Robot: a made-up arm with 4 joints.
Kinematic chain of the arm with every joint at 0, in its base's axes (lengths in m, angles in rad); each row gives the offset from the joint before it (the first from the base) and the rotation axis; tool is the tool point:
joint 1: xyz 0 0 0.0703 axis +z
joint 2: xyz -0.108 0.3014 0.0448 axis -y
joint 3: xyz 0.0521 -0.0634 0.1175 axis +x
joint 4: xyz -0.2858 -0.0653 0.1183 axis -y
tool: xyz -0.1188 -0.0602 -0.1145
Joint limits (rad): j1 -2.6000..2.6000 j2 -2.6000..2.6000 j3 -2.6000..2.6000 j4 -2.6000..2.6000
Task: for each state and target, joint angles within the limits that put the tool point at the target. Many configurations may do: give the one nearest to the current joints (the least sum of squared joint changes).
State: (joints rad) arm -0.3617 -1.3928 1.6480 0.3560
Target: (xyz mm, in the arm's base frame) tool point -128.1 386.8 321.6
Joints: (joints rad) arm -0.4498 -0.8781 1.6700 0.5758
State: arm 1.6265 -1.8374 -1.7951 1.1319
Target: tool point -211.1 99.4 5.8
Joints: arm 1.8028 -2.5469 -1.3030 1.3461
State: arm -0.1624 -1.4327 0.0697 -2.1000
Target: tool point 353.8 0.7 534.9
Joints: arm -1.0390 -1.2592 -0.6767 -1.8457
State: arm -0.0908 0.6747 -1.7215 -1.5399
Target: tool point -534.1 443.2 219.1
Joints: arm -0.0263 0.3105 -1.6256 -1.1792
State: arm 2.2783 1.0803 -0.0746 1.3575
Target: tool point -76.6 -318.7 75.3
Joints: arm 1.6975 1.0398 -0.3778 1.4465
